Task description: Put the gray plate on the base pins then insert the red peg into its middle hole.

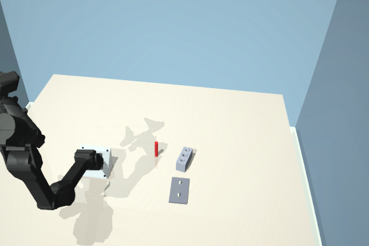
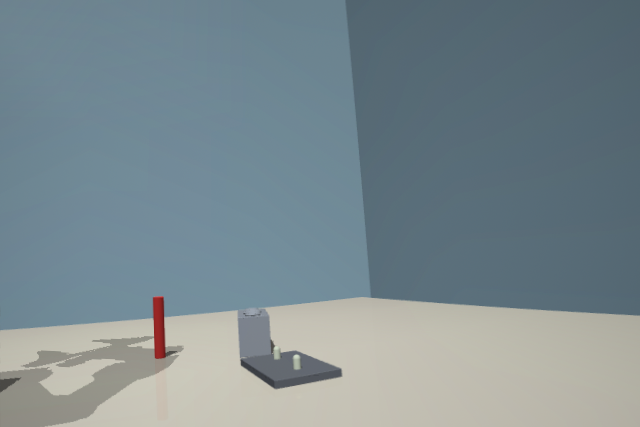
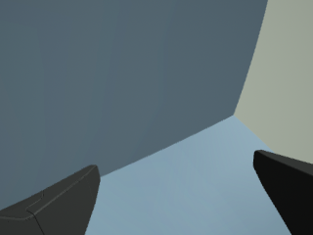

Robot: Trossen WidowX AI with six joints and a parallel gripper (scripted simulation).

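The gray plate is 56 cm below my gripper tip, 54 cm ahead of it and 26 cm to the left of it. From my gripper tip the other things lie so: dark base 59 cm below, 52 cm ahead, 12 cm to the left; red peg 56 cm below, 42 cm ahead, 31 cm to the left.
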